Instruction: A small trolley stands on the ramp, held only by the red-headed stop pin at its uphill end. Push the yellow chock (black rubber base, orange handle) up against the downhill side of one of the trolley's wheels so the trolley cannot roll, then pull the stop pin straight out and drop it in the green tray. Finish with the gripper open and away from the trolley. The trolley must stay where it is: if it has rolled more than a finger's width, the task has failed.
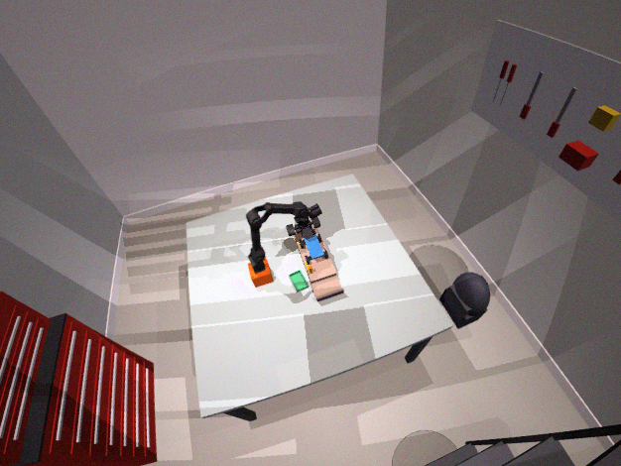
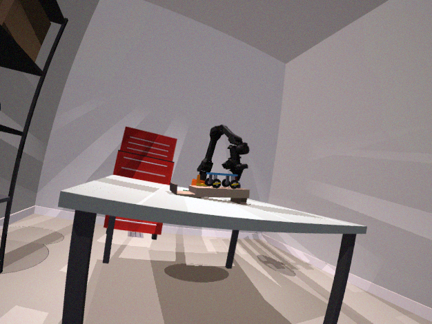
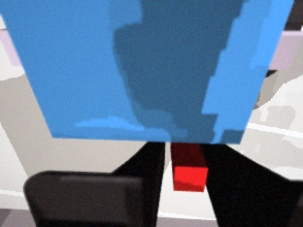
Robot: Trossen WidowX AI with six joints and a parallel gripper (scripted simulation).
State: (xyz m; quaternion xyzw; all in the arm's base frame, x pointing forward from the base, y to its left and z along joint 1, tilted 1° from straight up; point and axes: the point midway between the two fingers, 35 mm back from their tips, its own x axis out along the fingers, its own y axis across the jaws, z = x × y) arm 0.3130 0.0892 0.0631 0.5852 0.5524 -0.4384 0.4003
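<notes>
Right now my gripper tip is 130 mm past the green tray, 220 mm to the left of it and 140 mm above it. Also, from my gripper tip: blue-topped trolley: 10 mm ahead, 110 mm to the right, 20 mm below; then tan ramp: 10 mm ahead, 120 mm to the right, 90 mm below; then red-headed stop pin: right at my gripper tip.
</notes>
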